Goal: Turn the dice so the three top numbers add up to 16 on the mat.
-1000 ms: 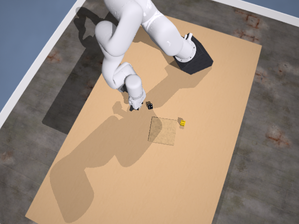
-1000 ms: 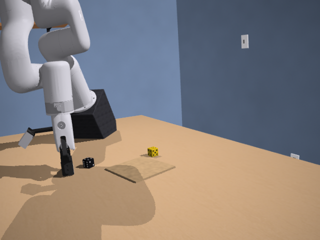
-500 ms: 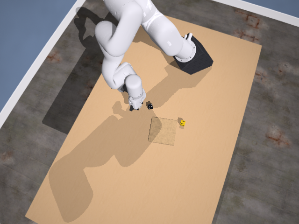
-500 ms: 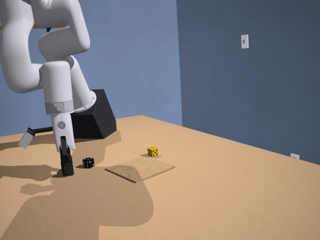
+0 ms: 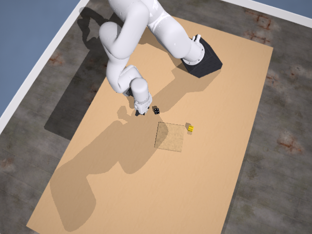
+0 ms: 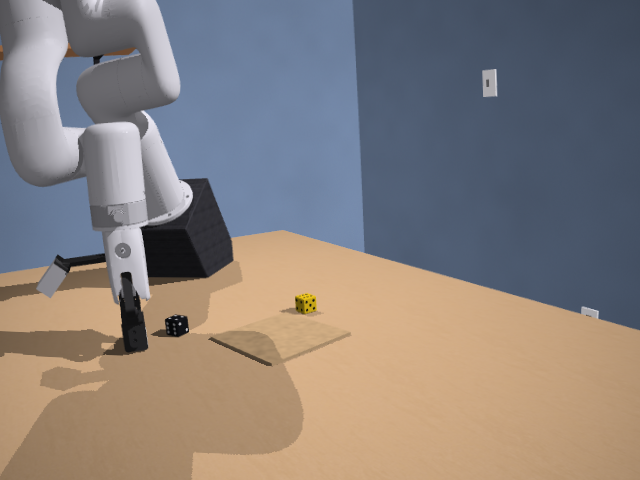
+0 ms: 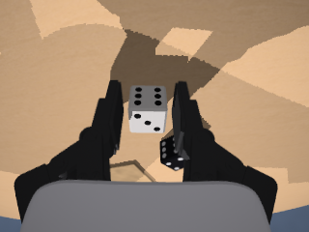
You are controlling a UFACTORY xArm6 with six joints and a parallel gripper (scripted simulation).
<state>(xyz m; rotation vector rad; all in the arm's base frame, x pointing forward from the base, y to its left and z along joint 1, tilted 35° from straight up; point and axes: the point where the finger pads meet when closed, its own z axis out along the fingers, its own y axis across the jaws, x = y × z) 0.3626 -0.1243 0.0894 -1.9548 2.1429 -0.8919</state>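
Right now the white die is 1 cm below my hand. From my hand the other things lie so: tan mat: 9 cm ahead, 18 cm to the left, 2 cm below; yellow die: 1 cm ahead, 27 cm to the left, 1 cm below; black die: 2 cm behind, 7 cm to the left, 1 cm below.
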